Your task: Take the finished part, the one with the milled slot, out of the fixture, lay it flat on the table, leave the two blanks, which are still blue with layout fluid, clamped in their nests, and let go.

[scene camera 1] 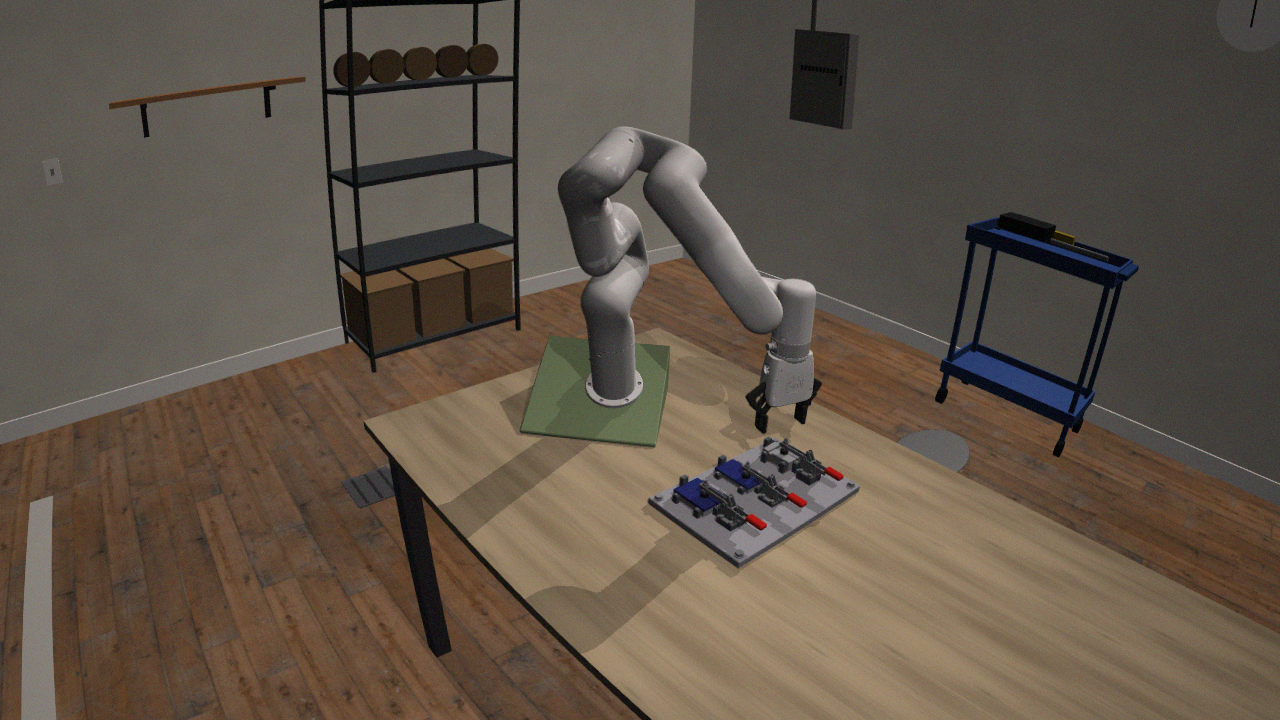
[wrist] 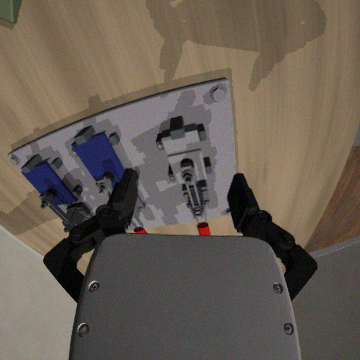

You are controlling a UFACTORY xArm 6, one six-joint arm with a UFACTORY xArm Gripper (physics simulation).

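Frame: origin at the arm's base, x ahead, y left, z up, level; metres.
Where they show: gripper, fingertip midpoint: [scene camera 1: 780, 425] [wrist: 183, 182]; arm's base, link origin: [scene camera 1: 614, 386].
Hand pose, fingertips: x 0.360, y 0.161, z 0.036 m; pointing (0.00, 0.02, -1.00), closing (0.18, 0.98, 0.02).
Note:
Each offset is from my fingertips to the centre of the thing. "*": to the spot under its first point. Level surfaces: height alone.
The finished part @(0.014 m ahead, 0.003 m left, 0.065 m down) [scene camera 1: 778, 454] [wrist: 174, 146], bare grey metal with a slot across it, sits in the rightmost nest in the wrist view. A toggle clamp @(* 0.048 m ahead, 0.010 m left, 0.033 m down) [wrist: 194, 192] reaches over it, its red handle @(0.143 m ahead, 0.017 m left, 0.039 m down) [scene camera 1: 834, 472] [wrist: 203, 229] lying low. Two blue blanks @(0.033 m ahead, 0.217 m right, 0.067 m down) [scene camera 1: 697, 493] @(0.016 m ahead, 0.108 m right, 0.070 m down) [scene camera 1: 736, 472] [wrist: 50, 181] [wrist: 99, 156] sit in the other nests under their own clamps. All nests stand on the grey fixture plate @(0.068 m ahead, 0.102 m right, 0.088 m down) [scene camera 1: 792, 521] [wrist: 145, 111]. My gripper [scene camera 1: 781, 421] [wrist: 183, 182] is open and empty, pointing down above the finished part's end of the plate.
The wooden table @(0.096 m down) [scene camera 1: 895, 608] surrounds the plate. The arm's base stands on a green board [scene camera 1: 554, 411] [wrist: 7, 10] behind the fixture. Bolt heads @(0.052 m back, 0.046 m left, 0.077 m down) [wrist: 217, 93] stand at the plate's corners. A blue cart [scene camera 1: 1047, 250] and a shelf rack [scene camera 1: 425, 168] stand off the table.

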